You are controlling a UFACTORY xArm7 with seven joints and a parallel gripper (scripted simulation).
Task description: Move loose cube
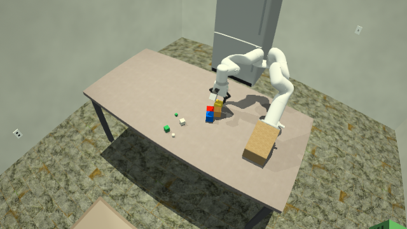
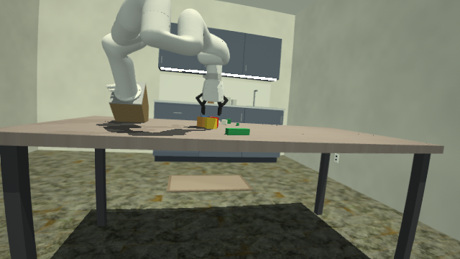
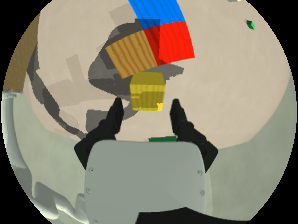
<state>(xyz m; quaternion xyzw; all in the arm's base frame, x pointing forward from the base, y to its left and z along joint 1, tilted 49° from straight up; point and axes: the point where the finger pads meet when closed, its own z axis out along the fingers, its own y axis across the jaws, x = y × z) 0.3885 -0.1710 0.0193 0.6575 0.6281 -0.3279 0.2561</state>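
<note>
Now: hand 5 cm above the yellow cube. Round my hand: red cube 9 cm to the left, 5 cm below, 3 cm ahead; blue cube 13 cm to the left, 5 cm below, 1 cm ahead; orange cube 7 cm to the left, 5 cm below, 2 cm behind.
</note>
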